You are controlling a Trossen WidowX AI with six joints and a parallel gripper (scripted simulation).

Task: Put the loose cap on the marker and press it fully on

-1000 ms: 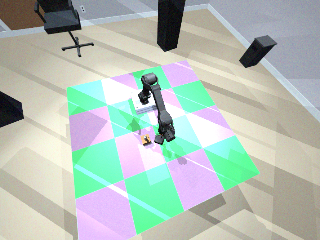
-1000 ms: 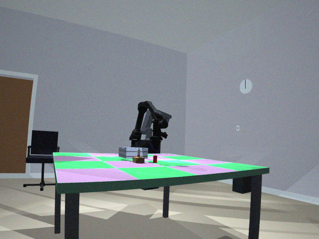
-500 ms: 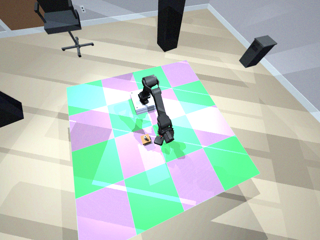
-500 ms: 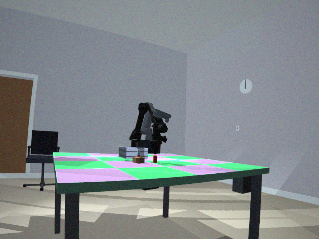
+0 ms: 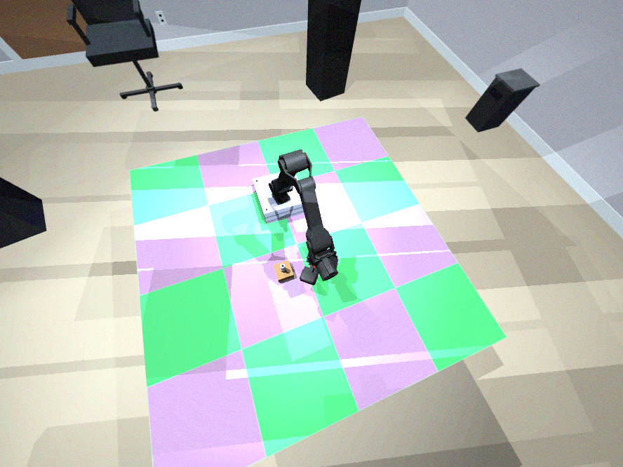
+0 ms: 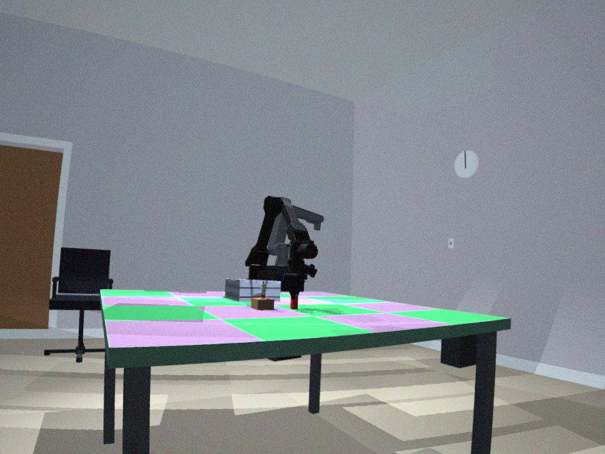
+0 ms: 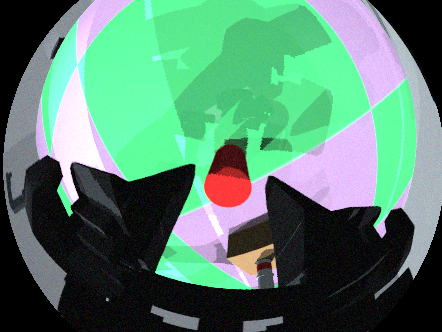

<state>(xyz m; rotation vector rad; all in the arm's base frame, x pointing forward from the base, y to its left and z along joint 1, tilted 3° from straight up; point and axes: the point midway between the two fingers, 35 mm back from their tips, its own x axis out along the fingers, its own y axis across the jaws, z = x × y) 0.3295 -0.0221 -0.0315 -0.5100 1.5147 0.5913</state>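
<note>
The red cap is 1 cm below my gripper tip. From my gripper tip the other things lie so: tan holder block 5 cm behind, 12 cm to the right, 2 cm below.
</note>
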